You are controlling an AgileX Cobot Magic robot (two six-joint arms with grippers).
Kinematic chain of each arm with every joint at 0, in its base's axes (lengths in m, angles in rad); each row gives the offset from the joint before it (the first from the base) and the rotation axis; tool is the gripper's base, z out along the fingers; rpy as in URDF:
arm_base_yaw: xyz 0 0 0.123 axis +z
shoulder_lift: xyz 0 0 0 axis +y
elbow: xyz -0.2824 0 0.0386 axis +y
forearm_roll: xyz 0.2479 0 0.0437 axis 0.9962 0 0.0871
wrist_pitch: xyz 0 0 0 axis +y
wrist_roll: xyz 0.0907 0 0.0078 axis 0.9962 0 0.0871
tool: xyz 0 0 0 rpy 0 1.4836 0
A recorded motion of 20 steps. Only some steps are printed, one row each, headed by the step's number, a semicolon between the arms.
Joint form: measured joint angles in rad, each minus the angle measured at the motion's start. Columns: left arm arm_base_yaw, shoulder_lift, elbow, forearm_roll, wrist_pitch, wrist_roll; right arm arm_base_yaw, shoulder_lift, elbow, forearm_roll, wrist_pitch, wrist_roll.
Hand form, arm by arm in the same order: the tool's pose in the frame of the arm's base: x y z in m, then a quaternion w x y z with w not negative. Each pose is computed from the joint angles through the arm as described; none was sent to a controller.
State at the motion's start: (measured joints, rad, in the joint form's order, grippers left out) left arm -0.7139 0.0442 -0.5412 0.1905 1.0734 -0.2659; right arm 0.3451 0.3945 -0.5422 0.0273 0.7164 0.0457
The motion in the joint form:
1: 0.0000 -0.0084 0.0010 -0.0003 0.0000 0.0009; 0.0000 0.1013 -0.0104 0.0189 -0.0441 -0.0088
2: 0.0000 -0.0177 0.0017 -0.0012 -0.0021 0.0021; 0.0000 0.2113 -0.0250 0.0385 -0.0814 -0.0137
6: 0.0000 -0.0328 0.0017 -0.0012 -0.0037 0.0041; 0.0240 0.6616 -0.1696 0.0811 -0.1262 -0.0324
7: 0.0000 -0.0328 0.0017 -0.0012 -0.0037 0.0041; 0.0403 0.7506 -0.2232 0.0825 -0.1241 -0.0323
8: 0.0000 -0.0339 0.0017 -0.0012 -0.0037 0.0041; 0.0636 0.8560 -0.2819 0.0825 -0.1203 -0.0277
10: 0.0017 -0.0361 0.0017 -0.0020 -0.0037 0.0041; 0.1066 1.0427 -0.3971 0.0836 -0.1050 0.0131
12: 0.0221 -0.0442 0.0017 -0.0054 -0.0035 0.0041; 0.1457 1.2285 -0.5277 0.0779 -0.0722 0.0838
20: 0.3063 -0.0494 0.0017 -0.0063 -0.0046 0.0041; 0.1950 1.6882 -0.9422 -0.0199 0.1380 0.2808
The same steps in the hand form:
1: 0.0060 0.0148 0.2886 0.49970 0.18516 0.83116 -0.15871; 0.0871 0.0341 0.3031 0.48470 -0.12466 0.85800 0.11559
2: 0.0050 0.0156 0.2886 0.50361 0.18477 0.82845 -0.16097; 0.1070 0.0422 0.2993 0.45837 -0.12339 0.87225 0.11771
6: 0.0031 0.0172 0.2886 0.51000 0.18400 0.82414 -0.16381; 0.1873 0.0783 0.2772 0.33856 -0.13434 0.92473 0.11048
7: 0.0031 0.0172 0.2886 0.51000 0.18400 0.82414 -0.16381; 0.2042 0.0889 0.2746 0.32040 -0.14189 0.93014 0.10980
8: 0.0030 0.0173 0.2886 0.51041 0.18389 0.82387 -0.16403; 0.2231 0.1027 0.2674 0.29568 -0.15124 0.93697 0.10852
10: 0.0026 0.0175 0.2885 0.51120 0.18299 0.82351 -0.16439; 0.2555 0.1304 0.2506 0.25090 -0.15321 0.94948 0.10983
12: 0.0011 0.0182 0.2884 0.51509 0.17388 0.82348 -0.16226; 0.2863 0.1595 0.2286 0.20481 -0.14151 0.96248 0.10800
20: -0.0048 0.0180 0.2884 0.53525 0.05523 0.83817 -0.08899; 0.3598 0.2163 0.1576 0.09173 -0.10392 0.98929 0.04577

